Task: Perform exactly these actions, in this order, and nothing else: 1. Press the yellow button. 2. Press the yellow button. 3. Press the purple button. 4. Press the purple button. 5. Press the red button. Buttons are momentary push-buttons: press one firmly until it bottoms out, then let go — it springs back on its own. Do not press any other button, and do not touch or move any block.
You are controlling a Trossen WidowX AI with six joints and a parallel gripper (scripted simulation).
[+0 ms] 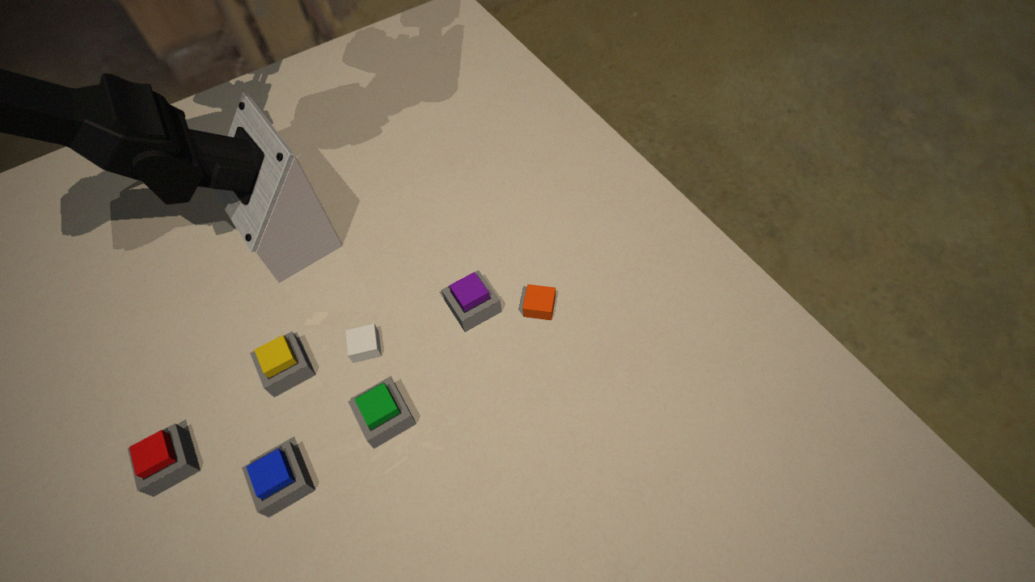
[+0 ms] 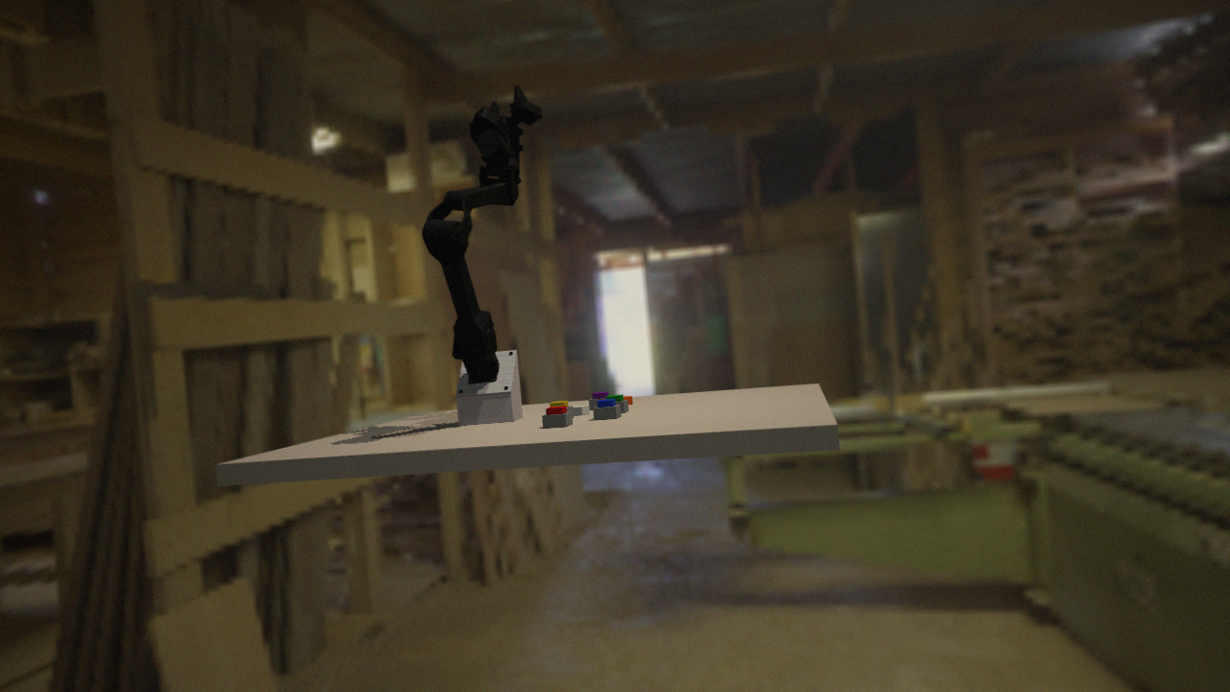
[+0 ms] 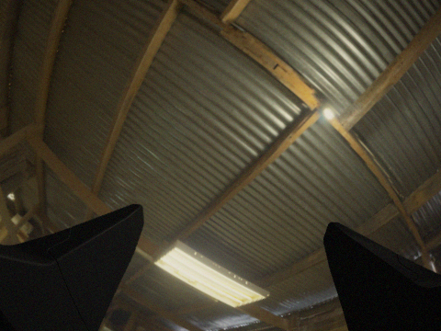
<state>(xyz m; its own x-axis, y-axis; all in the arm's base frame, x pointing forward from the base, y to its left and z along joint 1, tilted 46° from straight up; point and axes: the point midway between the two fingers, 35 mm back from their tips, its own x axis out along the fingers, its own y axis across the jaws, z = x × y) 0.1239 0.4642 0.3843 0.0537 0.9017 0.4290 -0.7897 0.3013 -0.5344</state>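
The yellow button is 72 cm below my gripper tip, 14 cm to the right of it and 8 cm ahead of it. Round my gripper tip: purple button (72 cm below, 15 cm ahead, 6 cm to the left); then green button (72 cm below, 20 cm ahead, 9 cm to the right); then white block (74 cm below, 11 cm ahead, 6 cm to the right).
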